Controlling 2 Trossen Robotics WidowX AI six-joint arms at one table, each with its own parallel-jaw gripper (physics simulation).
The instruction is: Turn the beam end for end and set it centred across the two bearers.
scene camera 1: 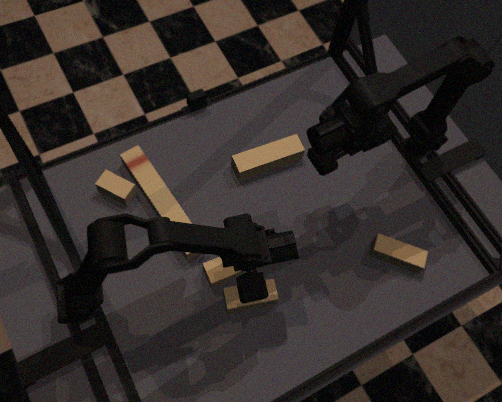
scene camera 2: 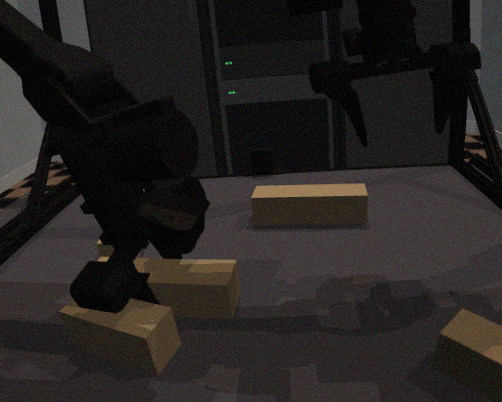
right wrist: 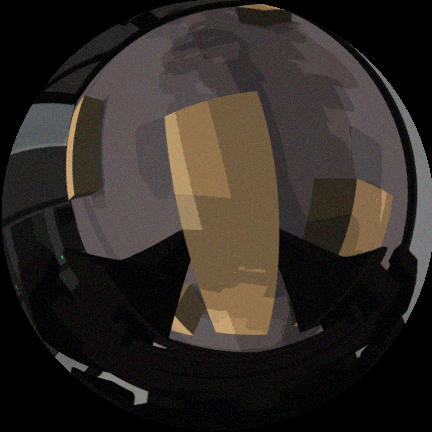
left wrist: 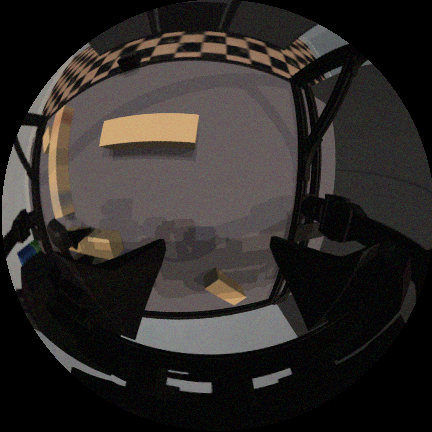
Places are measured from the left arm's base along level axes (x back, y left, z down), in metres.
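Pixels of known places: left gripper, between the fingertips: (scene camera 1: 345, 159) (scene camera 2: 402, 139) (left wrist: 218, 243); right gripper, between the fingertips: (scene camera 2: 169, 291) (right wrist: 232, 231) (left wrist: 92, 238); left arm's base, origin of its link: (scene camera 1: 416, 146) (left wrist: 308, 205); right arm's base, origin of its link: (scene camera 1: 80, 307) (left wrist: 36, 216).
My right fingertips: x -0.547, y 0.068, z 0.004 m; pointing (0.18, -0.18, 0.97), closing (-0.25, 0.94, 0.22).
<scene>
For each thing: its top centre in the pictures, then the offset to it from my right fingertips.
- long beam, centre of its top: (scene camera 1: 161, 197) (left wrist: 51, 158) dx -0.110, dy -0.217, dz -0.032 m
- bearer-like block, centre of its top: (scene camera 2: 309, 190) (left wrist: 142, 126) (right wrist: 69, 144) (scene camera 1: 268, 152) dx +0.177, dy -0.212, dz -0.032 m
- similar block, centre of its top: (right wrist: 232, 266) (scene camera 2: 156, 269) (scene camera 1: 243, 258) (left wrist: 83, 244) dx -0.009, dy +0.002, dz -0.032 m
The long beam (scene camera 1: 156, 192) (left wrist: 59, 165) lies on the table at the left in scene camera 1, with a red band at its far end; the right arm hides its near part. One bearer-like block (scene camera 1: 268, 155) (scene camera 2: 310, 210) (left wrist: 150, 129) (right wrist: 91, 150) lies at the back middle. A similar block (scene camera 1: 219, 270) (scene camera 2: 200, 295) (right wrist: 232, 165) lies near the beam's near end. My right gripper (scene camera 1: 244, 270) (scene camera 2: 162, 280) (right wrist: 232, 231) is shut on this similar block, a finger against each long side. My left gripper (scene camera 1: 320, 152) (scene camera 2: 402, 139) (left wrist: 218, 243) is open and empty, high above the table.
A short block (scene camera 1: 267, 289) (scene camera 2: 115, 335) (right wrist: 370, 215) lies close beside the gripped block, under the right gripper's near finger in scene camera 1. Another short block (scene camera 1: 115, 186) lies beside the beam's red end. A third (scene camera 1: 400, 251) (scene camera 2: 475, 337) (left wrist: 225, 290) lies at the right.
</scene>
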